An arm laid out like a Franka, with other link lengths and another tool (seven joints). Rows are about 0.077 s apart.
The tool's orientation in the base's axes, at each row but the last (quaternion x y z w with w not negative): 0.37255, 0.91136, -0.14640, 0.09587; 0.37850, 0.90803, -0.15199, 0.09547; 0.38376, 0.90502, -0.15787, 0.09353; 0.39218, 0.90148, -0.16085, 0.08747; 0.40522, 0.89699, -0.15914, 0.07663; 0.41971, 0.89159, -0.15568, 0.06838; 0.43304, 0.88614, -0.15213, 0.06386; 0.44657, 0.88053, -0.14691, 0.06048
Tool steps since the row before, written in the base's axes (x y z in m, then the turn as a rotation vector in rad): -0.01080, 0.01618, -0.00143, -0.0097, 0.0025, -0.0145; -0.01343, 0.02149, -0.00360, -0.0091, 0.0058, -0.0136; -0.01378, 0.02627, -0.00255, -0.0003, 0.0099, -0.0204; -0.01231, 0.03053, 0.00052, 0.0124, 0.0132, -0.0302; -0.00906, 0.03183, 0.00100, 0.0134, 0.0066, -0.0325; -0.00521, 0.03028, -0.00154, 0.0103, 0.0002, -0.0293; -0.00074, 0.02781, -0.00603, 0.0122, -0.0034, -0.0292; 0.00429, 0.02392, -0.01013, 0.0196, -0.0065, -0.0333
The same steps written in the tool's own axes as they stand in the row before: 0.01854, 0.00364, -0.00484, 0.0126, -0.0023, 0.0121; 0.02452, 0.00545, -0.00490, 0.0141, 0.0001, 0.0102; 0.02769, 0.00779, -0.00768, 0.0127, 0.0106, 0.0155; 0.02892, 0.01039, -0.01182, 0.0091, 0.0243, 0.0238; 0.02807, 0.01273, -0.01208, 0.0045, 0.0214, 0.0283; 0.02573, 0.01447, -0.00865, 0.0010, 0.0145, 0.0274; 0.02274, 0.01680, -0.00332, -0.0029, 0.0139, 0.0285; 0.01825, 0.01887, 0.00203, -0.0087, 0.0190, 0.0332
